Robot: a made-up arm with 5 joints. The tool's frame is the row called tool.
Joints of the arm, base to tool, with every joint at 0 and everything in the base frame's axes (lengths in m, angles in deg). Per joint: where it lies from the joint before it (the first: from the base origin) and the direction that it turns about. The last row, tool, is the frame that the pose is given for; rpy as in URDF.
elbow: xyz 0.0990 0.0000 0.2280 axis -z
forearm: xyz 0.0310 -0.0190 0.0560 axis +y
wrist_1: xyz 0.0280 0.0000 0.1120 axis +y
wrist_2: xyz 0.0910 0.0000 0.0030 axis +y
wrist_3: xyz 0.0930 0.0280 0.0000 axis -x
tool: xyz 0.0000 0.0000 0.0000 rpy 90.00 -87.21 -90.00
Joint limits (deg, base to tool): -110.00..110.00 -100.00..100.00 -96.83..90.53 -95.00..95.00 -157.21..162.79
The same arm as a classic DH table. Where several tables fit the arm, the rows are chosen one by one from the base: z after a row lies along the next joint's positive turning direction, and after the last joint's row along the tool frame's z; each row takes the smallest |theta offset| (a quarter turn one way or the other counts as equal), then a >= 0, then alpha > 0; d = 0 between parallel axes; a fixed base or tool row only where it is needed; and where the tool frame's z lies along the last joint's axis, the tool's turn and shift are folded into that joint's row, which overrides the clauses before.
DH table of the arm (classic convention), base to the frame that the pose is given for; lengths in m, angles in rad. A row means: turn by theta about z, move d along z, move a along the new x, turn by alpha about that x. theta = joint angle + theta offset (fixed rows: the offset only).
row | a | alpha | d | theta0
base (fixed) | 0.099 | 3.1416 | 0 | 0
elbow | 0.031 | 1.5708 | -0.284 | 0
forearm | 0.1154 | 0 | 0 | -1.3258
wrist_1 | 0.091 | 0 | 0 | 1.2929
wrist_2 | 0 | 1.5708 | 0.009 | -1.5378
wrist_3 | 0 | 0 | -0.093 | -0.0487
Joint limits (rad, base to tool): -1.9199..1.9199 -1.7453..1.7453 -1.69..1.58 -1.6581..1.6581 -2.7438..2.8412

